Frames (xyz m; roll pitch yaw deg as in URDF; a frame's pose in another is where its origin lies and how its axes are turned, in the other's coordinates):
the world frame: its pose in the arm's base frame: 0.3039 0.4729 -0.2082 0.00 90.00 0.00
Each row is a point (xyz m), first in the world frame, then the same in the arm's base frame.
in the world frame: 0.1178 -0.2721 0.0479
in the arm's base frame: 0.3518 0.2008 -0.3260
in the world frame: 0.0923 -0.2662 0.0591
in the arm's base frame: 0.3630 0.2067 -0.3005
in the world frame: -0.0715 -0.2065 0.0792
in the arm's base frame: 0.3831 0.2664 -0.1367
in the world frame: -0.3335 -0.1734 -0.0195
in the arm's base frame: 0.2844 0.2995 0.1253
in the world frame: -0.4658 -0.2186 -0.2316
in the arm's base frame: 0.0723 0.2543 0.2576
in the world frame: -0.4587 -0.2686 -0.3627
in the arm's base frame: -0.0588 0.2043 0.2505
